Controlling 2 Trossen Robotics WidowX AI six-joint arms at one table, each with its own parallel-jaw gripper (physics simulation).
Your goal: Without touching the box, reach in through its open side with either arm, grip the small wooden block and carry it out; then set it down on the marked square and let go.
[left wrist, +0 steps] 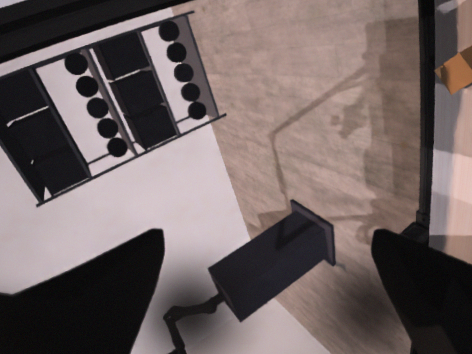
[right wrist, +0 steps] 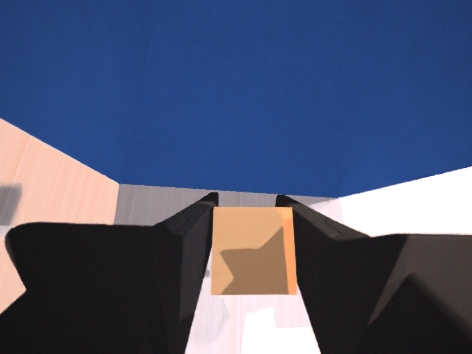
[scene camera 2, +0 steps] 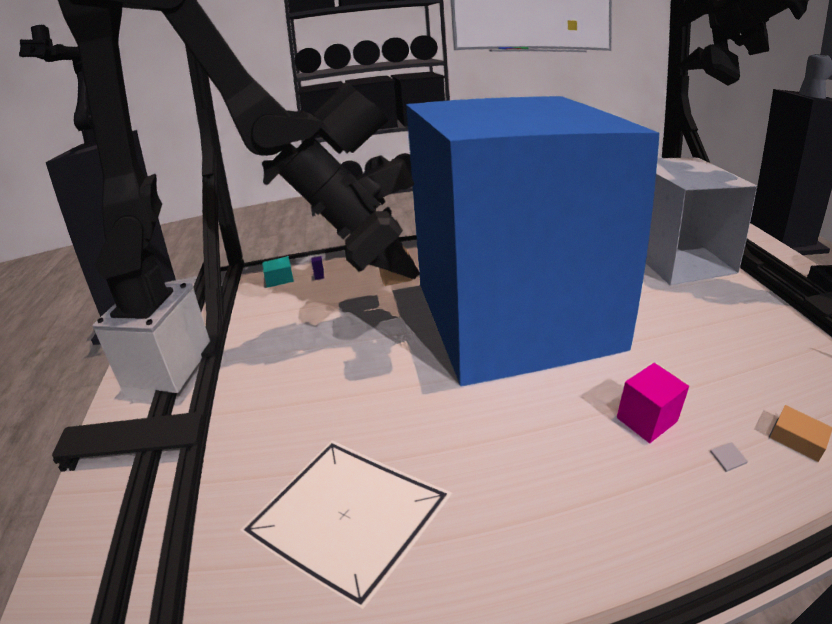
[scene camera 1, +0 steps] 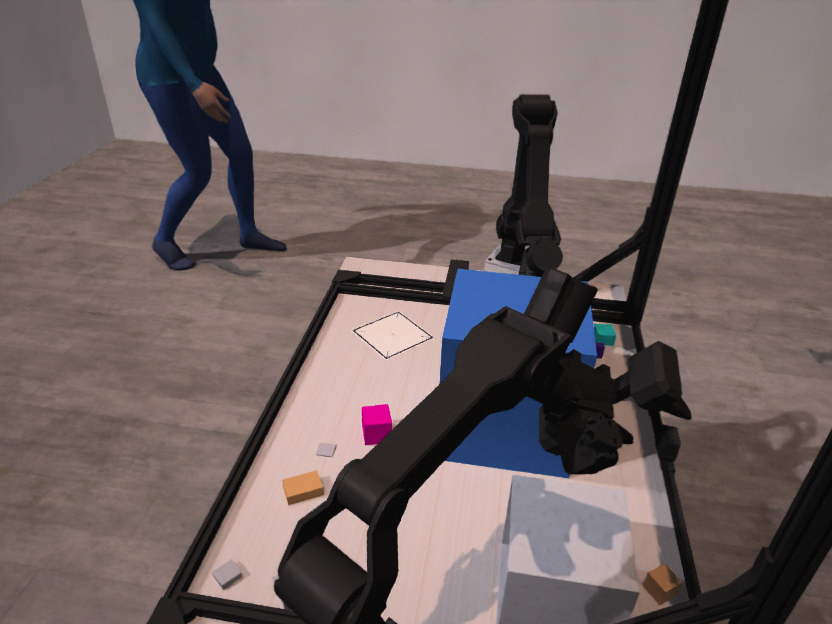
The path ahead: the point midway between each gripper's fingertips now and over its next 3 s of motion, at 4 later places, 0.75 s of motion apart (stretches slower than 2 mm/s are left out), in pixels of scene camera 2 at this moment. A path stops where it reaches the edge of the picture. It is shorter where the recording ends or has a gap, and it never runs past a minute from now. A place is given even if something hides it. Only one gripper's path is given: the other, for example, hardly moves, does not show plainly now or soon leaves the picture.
My right gripper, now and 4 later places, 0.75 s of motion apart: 414, 271; 385, 266; 376, 282; 366, 339; 357, 388
